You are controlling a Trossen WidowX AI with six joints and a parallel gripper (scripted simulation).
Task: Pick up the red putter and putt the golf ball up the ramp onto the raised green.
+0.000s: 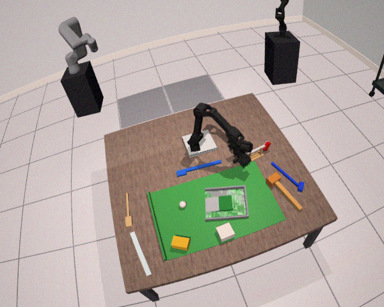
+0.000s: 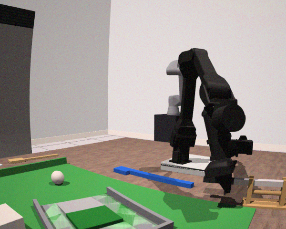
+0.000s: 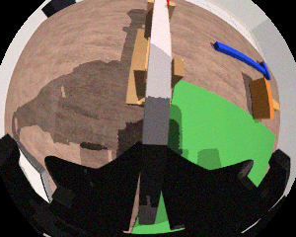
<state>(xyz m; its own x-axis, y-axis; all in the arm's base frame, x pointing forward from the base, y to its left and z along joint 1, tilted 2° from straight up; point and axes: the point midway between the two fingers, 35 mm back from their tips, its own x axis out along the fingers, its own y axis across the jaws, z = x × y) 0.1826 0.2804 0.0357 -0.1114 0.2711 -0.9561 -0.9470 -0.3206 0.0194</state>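
The red putter lies 8 cm to the left of my gripper tip, 3 cm behind it and 3 cm above it. Round my gripper tip: white golf ball 42 cm to the right, 25 cm ahead, 1 cm below; blue putter 27 cm to the left, 19 cm ahead, 2 cm below; wooden rack 9 cm to the left, 3 cm behind.
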